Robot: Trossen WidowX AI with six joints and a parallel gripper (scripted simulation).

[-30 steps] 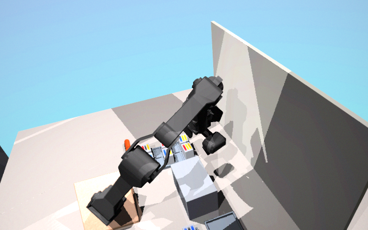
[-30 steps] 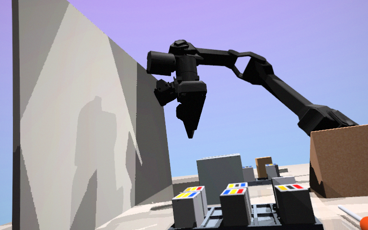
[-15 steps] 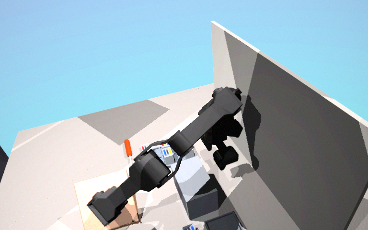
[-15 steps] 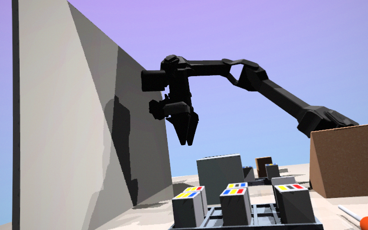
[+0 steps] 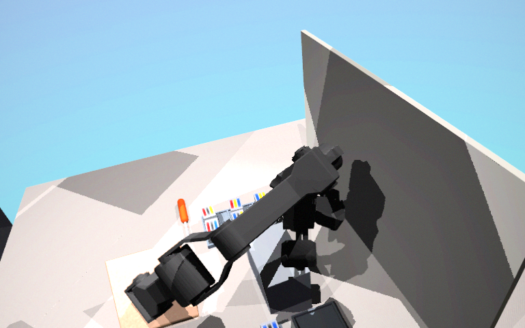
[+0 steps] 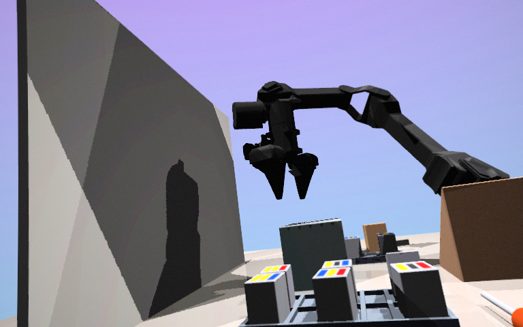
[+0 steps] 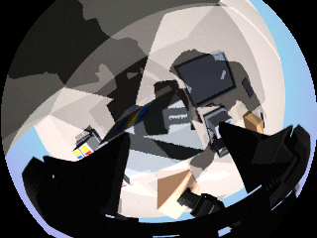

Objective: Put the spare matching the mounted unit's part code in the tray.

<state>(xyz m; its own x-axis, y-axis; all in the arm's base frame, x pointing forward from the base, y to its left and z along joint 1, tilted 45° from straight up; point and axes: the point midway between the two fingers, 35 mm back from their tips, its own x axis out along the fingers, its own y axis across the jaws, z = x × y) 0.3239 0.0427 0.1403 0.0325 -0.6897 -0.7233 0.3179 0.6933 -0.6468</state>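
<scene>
The blue-grey tray is 10 mm ahead of my gripper tip, 110 mm to the right of it and 140 mm below it. From my gripper tip the other things lie so: mounted unit (50 mm behind, 60 mm to the left, 100 mm below); grey wall (200 mm ahead, 80 mm to the left, 80 mm above).
</scene>
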